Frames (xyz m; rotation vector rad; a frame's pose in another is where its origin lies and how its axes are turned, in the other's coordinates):
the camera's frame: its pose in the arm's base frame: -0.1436 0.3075 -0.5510 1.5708 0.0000 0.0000
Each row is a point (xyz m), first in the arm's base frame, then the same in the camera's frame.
Working: the arm's base frame: its pose in the camera's frame: 0.1436 0.5510 0.3075 -1.5708 0.0000 0.0000

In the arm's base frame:
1: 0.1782 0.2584 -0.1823
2: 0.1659 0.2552 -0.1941
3: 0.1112 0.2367 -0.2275
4: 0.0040 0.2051 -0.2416
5: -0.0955 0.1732 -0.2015
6: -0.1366 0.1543 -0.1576
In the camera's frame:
1: 0.3218 0.3687 0.0491
2: 0.3095 0.3569 0.0523
3: 0.2548 0.3235 0.0708
4: 0.1476 0.3094 0.1024
5: 0.0481 0.3495 0.1343
6: 0.0070 0.3934 0.1532

